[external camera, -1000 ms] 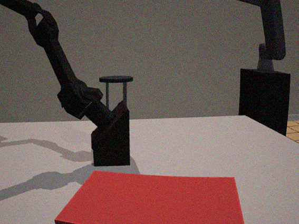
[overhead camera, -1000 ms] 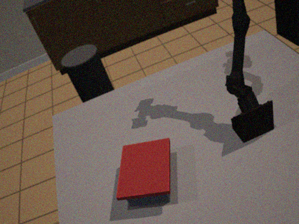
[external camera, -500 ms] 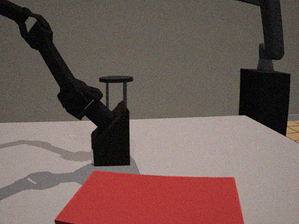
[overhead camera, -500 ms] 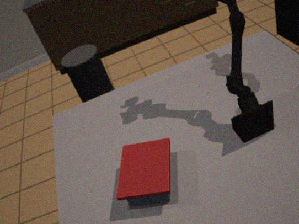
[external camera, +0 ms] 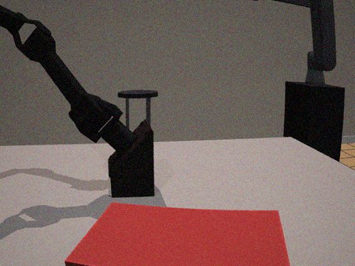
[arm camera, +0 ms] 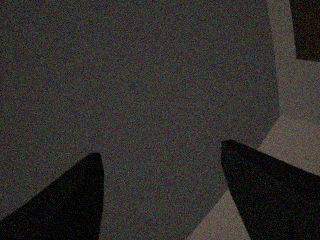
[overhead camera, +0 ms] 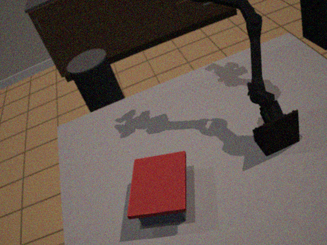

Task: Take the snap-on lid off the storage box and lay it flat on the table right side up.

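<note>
The lid is 41 cm ahead of my gripper tip, 59 cm to the left of it and 58 cm below it. The rest, counted from my gripper tip: storage box 41 cm ahead, 59 cm to the left, 62 cm below.
</note>
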